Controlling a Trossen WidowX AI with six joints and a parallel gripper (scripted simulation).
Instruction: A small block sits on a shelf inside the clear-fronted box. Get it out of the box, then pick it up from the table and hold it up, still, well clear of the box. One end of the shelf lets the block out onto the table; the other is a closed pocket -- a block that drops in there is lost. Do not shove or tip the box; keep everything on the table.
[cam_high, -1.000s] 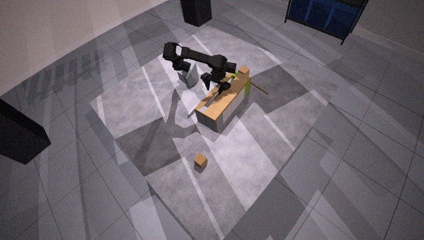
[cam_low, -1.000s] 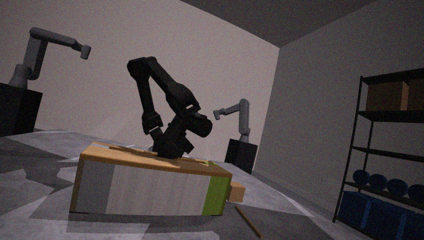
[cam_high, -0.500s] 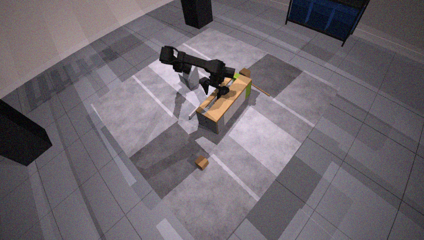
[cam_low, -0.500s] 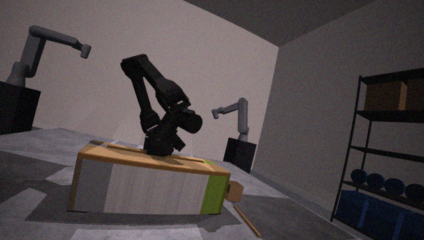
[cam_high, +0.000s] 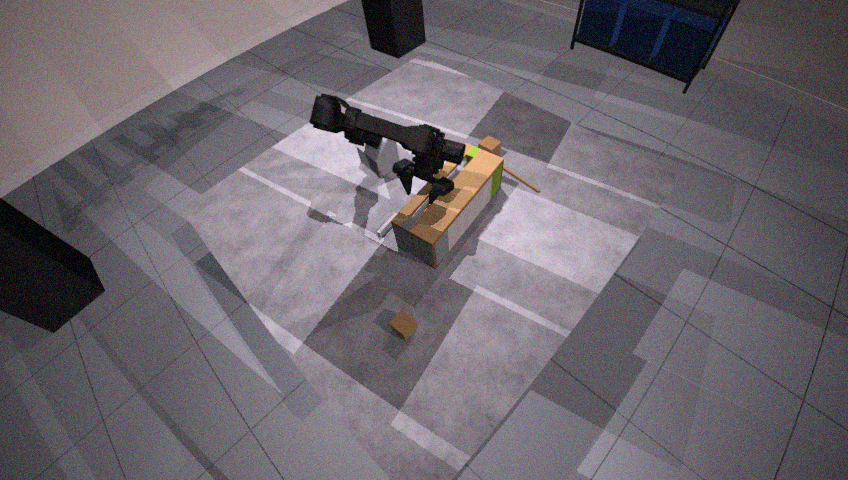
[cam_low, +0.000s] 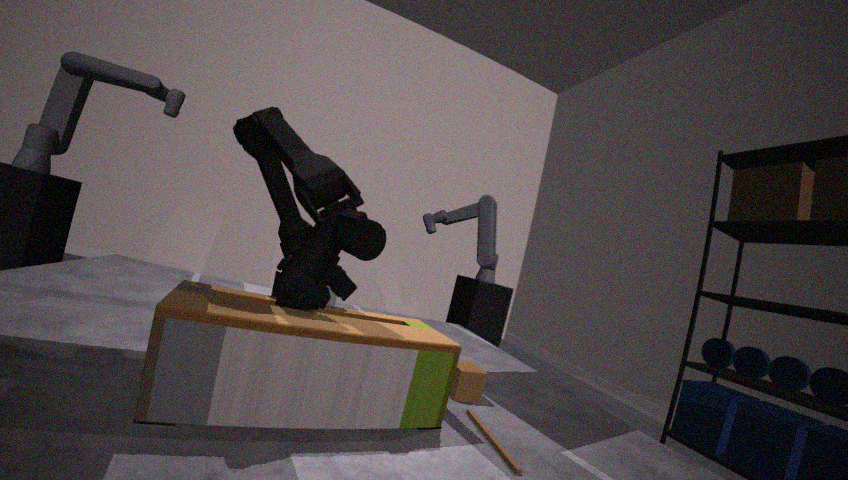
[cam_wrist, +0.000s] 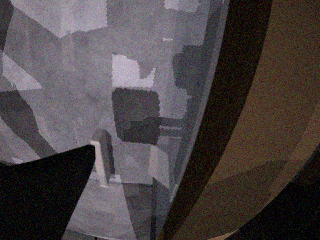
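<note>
Now: gripper tip 6 cm short of the block and 2 cm to the left of it. The rest, counted from my gripper tip: thin wooden stick (16 cm ahead, 33 cm to the left, 8 cm below); then long box (3 cm ahead, 6 cm to the left, 2 cm below).
</note>
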